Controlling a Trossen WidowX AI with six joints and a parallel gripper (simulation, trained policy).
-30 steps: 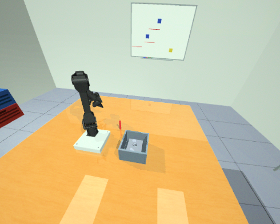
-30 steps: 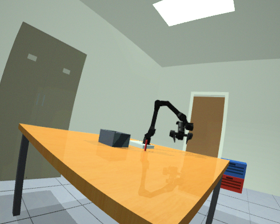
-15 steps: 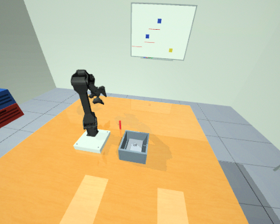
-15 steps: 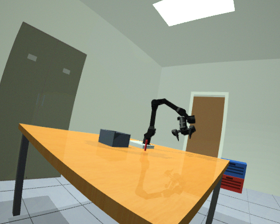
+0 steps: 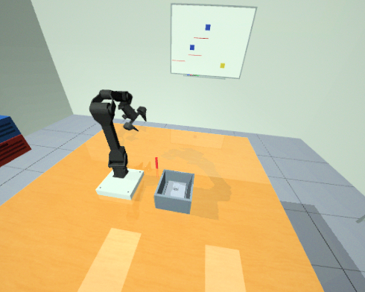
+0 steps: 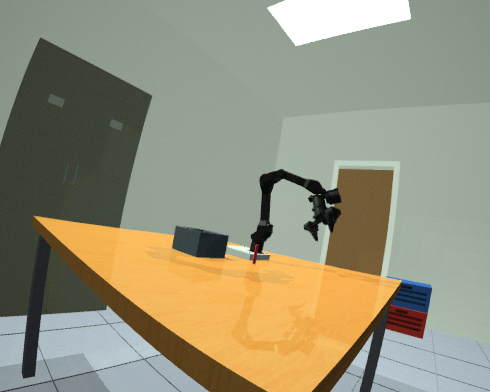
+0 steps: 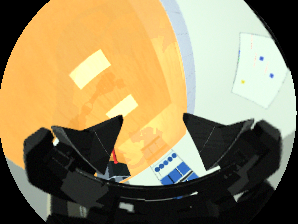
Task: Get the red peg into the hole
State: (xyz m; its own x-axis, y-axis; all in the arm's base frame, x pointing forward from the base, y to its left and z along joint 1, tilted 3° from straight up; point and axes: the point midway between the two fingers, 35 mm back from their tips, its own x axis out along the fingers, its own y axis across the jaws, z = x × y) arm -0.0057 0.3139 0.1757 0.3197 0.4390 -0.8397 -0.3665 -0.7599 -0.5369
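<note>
The red peg is 220 mm to the right of my gripper tip, 160 mm ahead of it and 120 mm below it. The rest, counted from my gripper tip: grey plate: 400 mm to the right, 310 mm ahead, 120 mm below; grey box: 400 mm to the right, 310 mm ahead, 140 mm below.
</note>
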